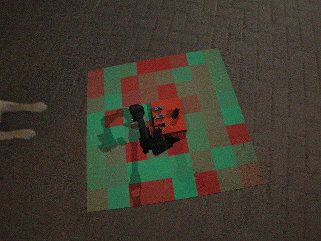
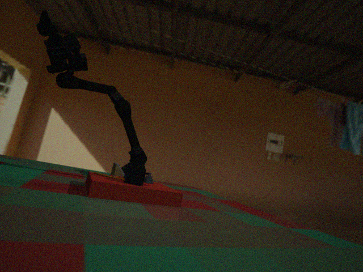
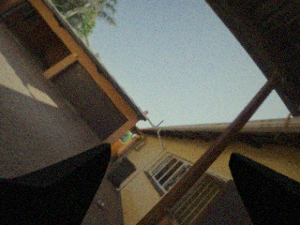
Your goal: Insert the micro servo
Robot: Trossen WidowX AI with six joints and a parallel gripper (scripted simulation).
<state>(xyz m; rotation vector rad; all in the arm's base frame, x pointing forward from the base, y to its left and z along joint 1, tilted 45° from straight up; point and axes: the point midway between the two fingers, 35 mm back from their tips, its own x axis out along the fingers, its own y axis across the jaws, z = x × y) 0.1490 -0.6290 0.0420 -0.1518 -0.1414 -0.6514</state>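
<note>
My gripper tip is 50 cm above the red deck, 39 cm to the right of it and 7 cm short of it.
</note>
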